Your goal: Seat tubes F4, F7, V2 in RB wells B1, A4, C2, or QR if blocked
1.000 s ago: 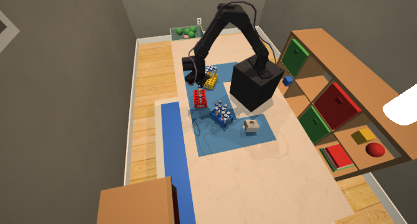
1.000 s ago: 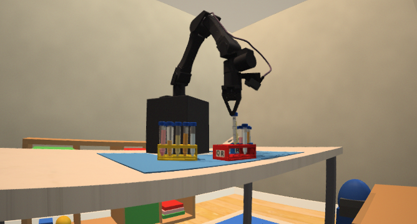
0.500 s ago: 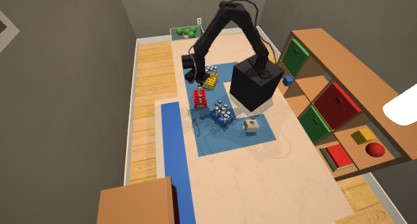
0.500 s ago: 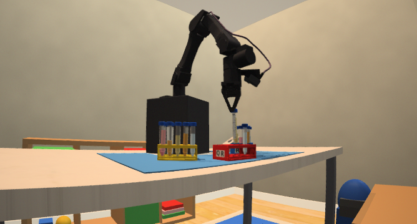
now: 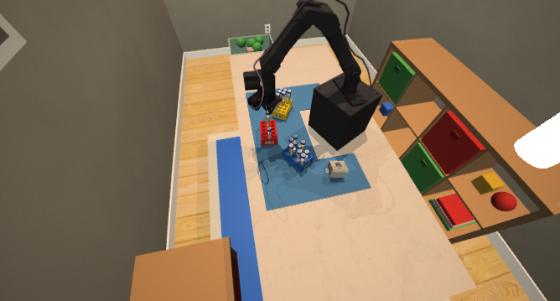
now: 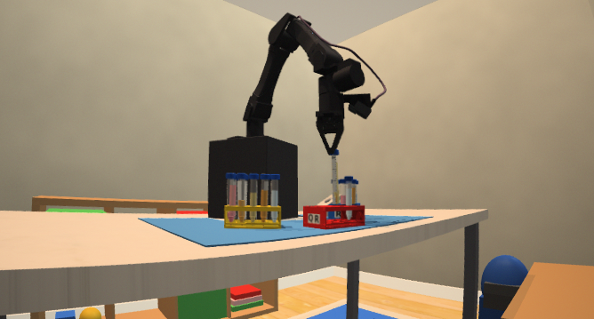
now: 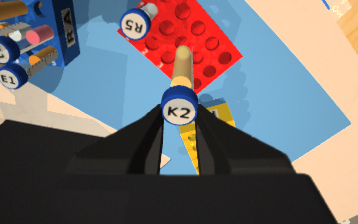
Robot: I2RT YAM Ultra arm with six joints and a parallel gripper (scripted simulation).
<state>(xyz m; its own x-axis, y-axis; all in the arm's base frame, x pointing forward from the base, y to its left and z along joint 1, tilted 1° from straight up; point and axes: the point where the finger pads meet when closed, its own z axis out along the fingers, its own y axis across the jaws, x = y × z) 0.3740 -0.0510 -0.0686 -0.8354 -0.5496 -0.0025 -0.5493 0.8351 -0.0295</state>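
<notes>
My gripper is now 10 mm short of the tube and 60 mm above it. The rest, counted from my hand: red rack (10 mm ahead, 160 mm below); then tube R8 (70 mm behind, 130 mm to the right, 120 mm below); then rack RB (120 mm behind, 150 mm to the right, 160 mm below).
</notes>
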